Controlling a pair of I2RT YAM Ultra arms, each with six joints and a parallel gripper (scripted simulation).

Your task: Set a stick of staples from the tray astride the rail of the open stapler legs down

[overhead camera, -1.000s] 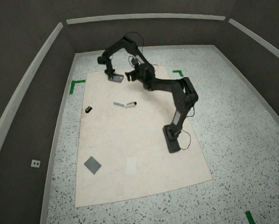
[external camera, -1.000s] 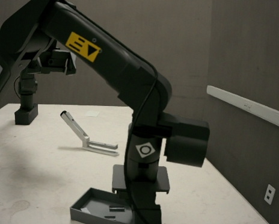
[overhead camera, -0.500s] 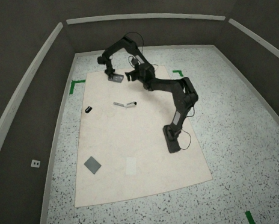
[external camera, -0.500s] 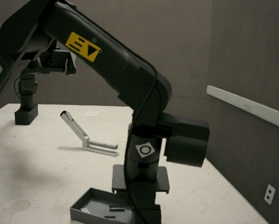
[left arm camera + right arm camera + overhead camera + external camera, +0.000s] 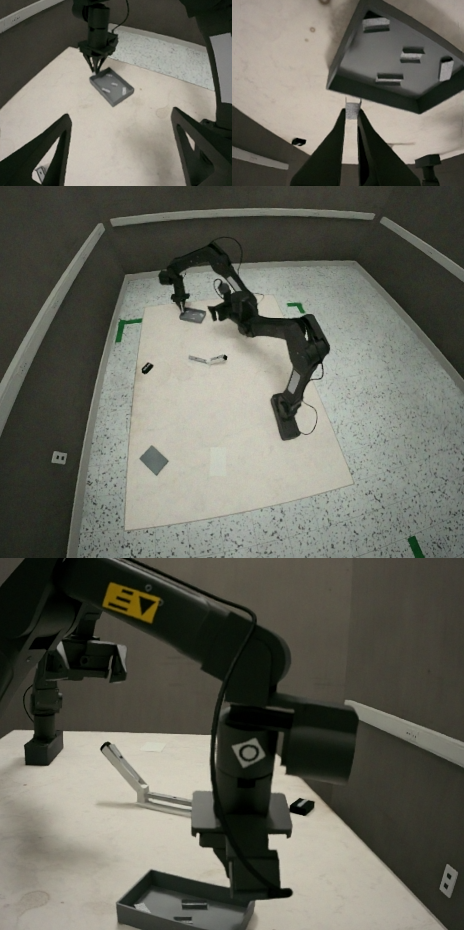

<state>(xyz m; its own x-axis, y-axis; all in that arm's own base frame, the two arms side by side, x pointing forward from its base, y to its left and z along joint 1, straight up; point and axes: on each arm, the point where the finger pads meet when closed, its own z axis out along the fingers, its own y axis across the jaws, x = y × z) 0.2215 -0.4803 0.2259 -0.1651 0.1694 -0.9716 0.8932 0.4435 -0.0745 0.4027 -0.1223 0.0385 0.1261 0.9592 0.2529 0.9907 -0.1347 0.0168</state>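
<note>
My right hand is 370 mm to the right of the stapler, 110 mm past it and 20 mm above it. The rest, counted from my right hand: grey pad (800 mm to the left, 160 mm ahead, 60 mm below); white sheet (840 mm to the left, 90 mm behind, 70 mm below); black block (350 mm to the left, 210 mm ahead, 60 mm below).
</note>
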